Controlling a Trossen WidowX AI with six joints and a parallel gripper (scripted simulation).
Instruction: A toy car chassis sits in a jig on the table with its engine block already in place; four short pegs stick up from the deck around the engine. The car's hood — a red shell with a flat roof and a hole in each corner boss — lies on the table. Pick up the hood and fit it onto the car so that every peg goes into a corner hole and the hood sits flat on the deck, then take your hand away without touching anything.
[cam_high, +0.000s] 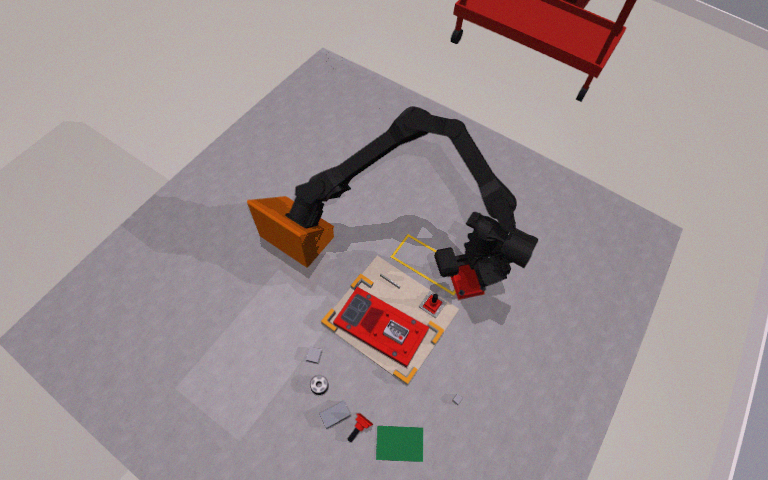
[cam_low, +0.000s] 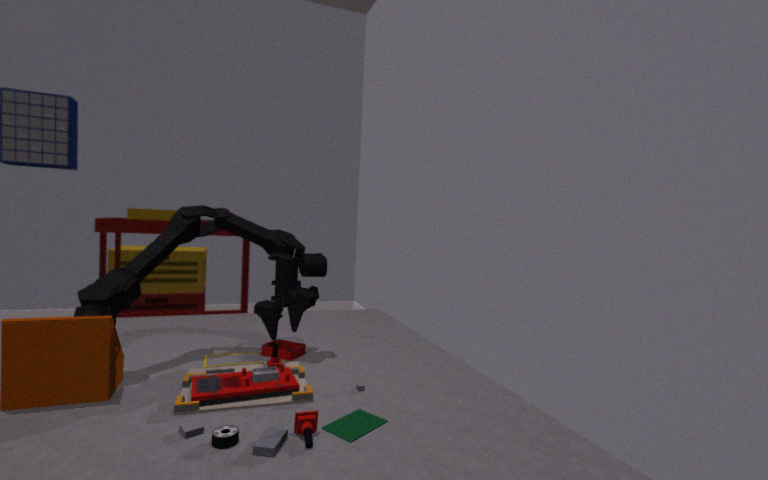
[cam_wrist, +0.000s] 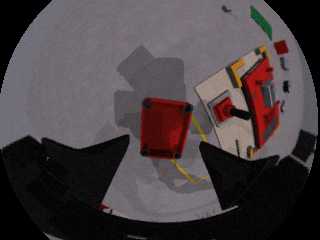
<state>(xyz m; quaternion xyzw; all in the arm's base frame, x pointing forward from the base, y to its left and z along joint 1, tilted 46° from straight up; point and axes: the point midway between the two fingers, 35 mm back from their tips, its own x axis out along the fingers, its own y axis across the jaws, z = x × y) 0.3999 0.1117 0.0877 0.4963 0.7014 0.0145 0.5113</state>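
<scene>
Right now my gripper tip is 40 mm above the red hood. From my gripper tip the other things lie so: grey engine block: 70 mm behind, 220 mm to the right, 30 mm below; then green pad: 70 mm ahead, 420 mm to the right, 50 mm below.
</scene>
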